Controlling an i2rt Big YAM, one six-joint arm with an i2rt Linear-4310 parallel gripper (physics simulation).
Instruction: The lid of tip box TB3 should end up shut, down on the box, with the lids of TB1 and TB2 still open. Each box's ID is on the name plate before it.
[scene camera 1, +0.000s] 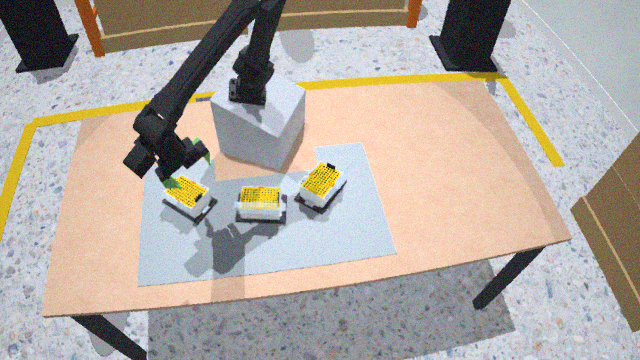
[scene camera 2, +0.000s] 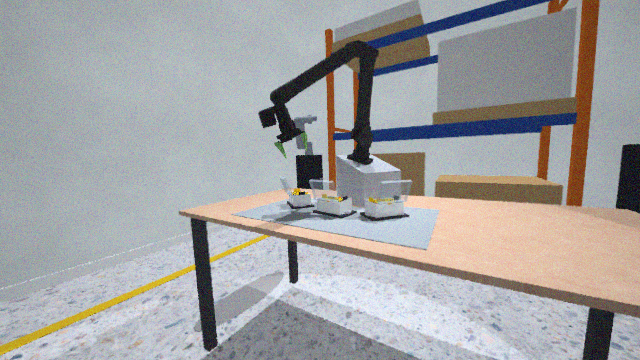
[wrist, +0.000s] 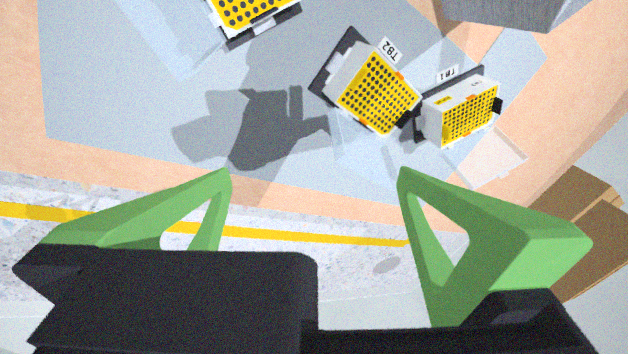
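Seen in the pictures: gripper, between the fingertips: (scene camera 1: 195, 175) (scene camera 2: 296, 154) (wrist: 314, 176); arm's base, origin of its link: (scene camera 1: 246, 93) (scene camera 2: 359, 160).
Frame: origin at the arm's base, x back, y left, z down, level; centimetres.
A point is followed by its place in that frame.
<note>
My gripper (scene camera 1: 192, 173) {x -35.4, y -13.1, z -3.6 cm} (scene camera 2: 295, 153) {x -35.4, y -13.1, z -3.6 cm} (wrist: 314, 176) {x -35.4, y -13.1, z -3.6 cm} is open and empty, high above TB3; one fingertip overlaps that box's rear corner in scene camera 1. TB3 (scene camera 1: 188, 194) {x -27.3, y -19.7, z 15.6 cm} (scene camera 2: 300, 200) (wrist: 250, 11) {x -29.9, y -17.2, z 15.6 cm}, identified by elimination, is the left box; its name plate is out of the wrist view. Its clear lid (scene camera 2: 285, 183) {x -35.8, y -20.2, z 9.3 cm} (wrist: 182, 60) {x -35.1, y -21.1, z 6.7 cm} stands open. TB2 (scene camera 1: 261, 204) {x -38.6, y 3.6, z 6.8 cm} (scene camera 2: 333, 205) {x -35.1, y 5.3, z 17.0 cm} (wrist: 380, 95), plate readable, is in the middle, clear lid (scene camera 2: 321, 186) {x -38.7, y 2.3, z 9.1 cm} open. TB1 (scene camera 1: 322, 184) {x -26.6, y 22.2, z 15.6 cm} (scene camera 2: 384, 208) (wrist: 467, 112) {x -24.4, y 21.0, z 15.5 cm}, plate readable, is on the right, clear lid (scene camera 2: 403, 187) {x -27.6, y 30.4, z 9.3 cm} (wrist: 492, 159) {x -28.4, y 29.1, z 10.1 cm} open.
The boxes stand on a blue-grey mat (scene camera 1: 325, 240) {x -43.3, y 21.5, z 21.3 cm} (scene camera 2: 395, 236) {x -45.0, y 33.0, z 21.3 cm} on the wooden table (scene camera 1: 440, 165) {x -17.2, y 65.8, z 21.6 cm} (scene camera 2: 525, 240) {x -29.5, y 63.4, z 21.6 cm}. The arm's white pedestal (scene camera 1: 260, 135) {x -12.7, y 3.8, z 6.9 cm} (scene camera 2: 367, 182) {x -13.4, y 10.3, z 10.0 cm} stands behind them. Racking (scene camera 2: 584, 100) is behind the table; cardboard boxes (wrist: 595, 235) stand on the floor.
</note>
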